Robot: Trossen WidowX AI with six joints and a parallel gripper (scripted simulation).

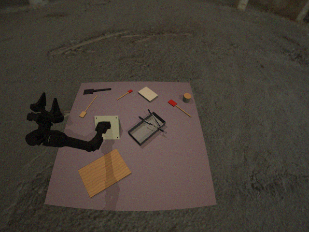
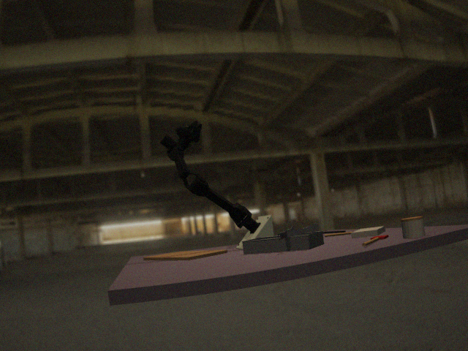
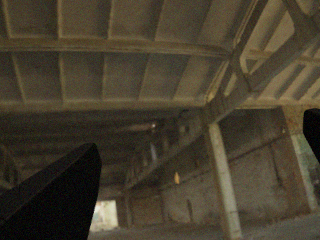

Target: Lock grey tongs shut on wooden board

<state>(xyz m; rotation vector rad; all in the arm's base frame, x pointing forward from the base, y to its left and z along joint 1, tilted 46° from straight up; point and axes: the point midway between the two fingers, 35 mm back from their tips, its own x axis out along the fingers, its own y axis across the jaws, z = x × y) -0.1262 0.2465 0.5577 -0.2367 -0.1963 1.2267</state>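
The yellow piece is 520 mm ahead of my gripper tip, 210 mm to the left of it and 620 mm below it. Round my gripper tip: grey roasting tin 460 mm ahead, 210 mm to the left, 660 mm below; then black spatula 120 mm behind, 710 mm to the left, 680 mm below; then wooden board 110 mm ahead, 170 mm to the right, 680 mm below.
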